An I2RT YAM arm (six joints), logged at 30 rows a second.
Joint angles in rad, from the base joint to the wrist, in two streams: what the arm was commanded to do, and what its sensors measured. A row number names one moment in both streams.
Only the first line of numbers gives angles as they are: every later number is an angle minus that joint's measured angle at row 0.
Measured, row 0: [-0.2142, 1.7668, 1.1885, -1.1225, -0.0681, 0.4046]
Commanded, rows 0 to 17: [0.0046, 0.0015, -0.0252, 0.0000, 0.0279, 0.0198]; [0.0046, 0.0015, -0.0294, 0.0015, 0.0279, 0.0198]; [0.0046, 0.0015, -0.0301, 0.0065, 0.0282, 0.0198]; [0.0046, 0.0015, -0.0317, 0.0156, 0.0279, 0.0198]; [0.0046, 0.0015, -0.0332, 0.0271, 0.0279, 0.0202]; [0.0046, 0.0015, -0.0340, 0.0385, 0.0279, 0.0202]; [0.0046, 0.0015, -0.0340, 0.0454, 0.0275, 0.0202]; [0.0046, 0.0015, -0.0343, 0.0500, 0.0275, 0.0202]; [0.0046, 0.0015, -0.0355, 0.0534, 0.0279, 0.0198]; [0.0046, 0.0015, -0.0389, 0.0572, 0.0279, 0.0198]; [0.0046, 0.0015, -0.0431, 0.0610, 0.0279, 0.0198]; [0.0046, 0.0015, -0.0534, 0.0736, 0.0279, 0.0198]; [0.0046, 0.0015, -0.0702, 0.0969, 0.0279, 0.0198]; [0.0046, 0.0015, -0.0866, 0.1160, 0.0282, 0.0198]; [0.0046, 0.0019, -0.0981, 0.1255, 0.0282, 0.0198]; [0.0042, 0.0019, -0.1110, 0.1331, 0.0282, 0.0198]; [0.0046, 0.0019, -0.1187, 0.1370, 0.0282, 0.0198]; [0.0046, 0.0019, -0.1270, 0.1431, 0.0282, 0.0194]
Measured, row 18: [0.0000, 0.0008, -0.1084, 0.1351, 0.0084, 0.0110]
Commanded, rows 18 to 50: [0.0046, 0.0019, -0.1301, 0.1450, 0.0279, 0.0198]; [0.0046, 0.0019, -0.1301, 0.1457, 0.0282, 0.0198]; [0.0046, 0.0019, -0.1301, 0.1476, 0.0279, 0.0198]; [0.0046, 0.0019, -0.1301, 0.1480, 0.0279, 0.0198]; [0.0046, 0.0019, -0.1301, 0.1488, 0.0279, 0.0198]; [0.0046, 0.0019, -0.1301, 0.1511, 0.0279, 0.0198]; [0.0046, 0.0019, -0.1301, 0.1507, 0.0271, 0.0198]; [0.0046, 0.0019, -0.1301, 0.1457, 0.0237, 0.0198]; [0.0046, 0.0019, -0.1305, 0.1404, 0.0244, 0.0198]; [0.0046, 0.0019, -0.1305, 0.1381, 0.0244, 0.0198]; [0.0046, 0.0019, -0.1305, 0.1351, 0.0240, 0.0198]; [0.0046, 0.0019, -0.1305, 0.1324, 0.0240, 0.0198]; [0.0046, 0.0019, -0.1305, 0.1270, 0.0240, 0.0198]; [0.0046, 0.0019, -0.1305, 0.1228, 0.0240, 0.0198]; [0.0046, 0.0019, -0.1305, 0.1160, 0.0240, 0.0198]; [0.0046, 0.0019, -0.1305, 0.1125, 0.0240, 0.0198]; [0.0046, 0.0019, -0.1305, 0.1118, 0.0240, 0.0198]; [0.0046, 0.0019, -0.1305, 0.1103, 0.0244, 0.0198]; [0.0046, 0.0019, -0.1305, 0.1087, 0.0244, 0.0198]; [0.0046, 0.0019, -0.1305, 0.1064, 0.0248, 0.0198]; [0.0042, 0.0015, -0.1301, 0.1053, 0.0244, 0.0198]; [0.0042, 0.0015, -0.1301, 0.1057, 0.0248, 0.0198]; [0.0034, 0.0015, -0.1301, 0.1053, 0.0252, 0.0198]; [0.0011, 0.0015, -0.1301, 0.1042, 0.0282, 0.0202]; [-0.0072, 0.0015, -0.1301, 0.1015, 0.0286, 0.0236]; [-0.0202, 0.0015, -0.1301, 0.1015, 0.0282, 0.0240]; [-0.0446, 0.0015, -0.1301, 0.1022, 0.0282, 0.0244]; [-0.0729, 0.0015, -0.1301, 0.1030, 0.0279, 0.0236]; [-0.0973, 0.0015, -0.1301, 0.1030, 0.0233, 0.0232]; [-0.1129, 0.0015, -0.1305, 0.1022, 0.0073, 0.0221]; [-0.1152, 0.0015, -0.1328, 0.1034, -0.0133, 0.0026]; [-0.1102, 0.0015, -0.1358, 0.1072, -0.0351, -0.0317]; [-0.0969, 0.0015, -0.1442, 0.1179, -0.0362, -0.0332]
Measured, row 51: [-0.1152, 0.0008, -0.1267, 0.1061, -0.0038, 0.0011]
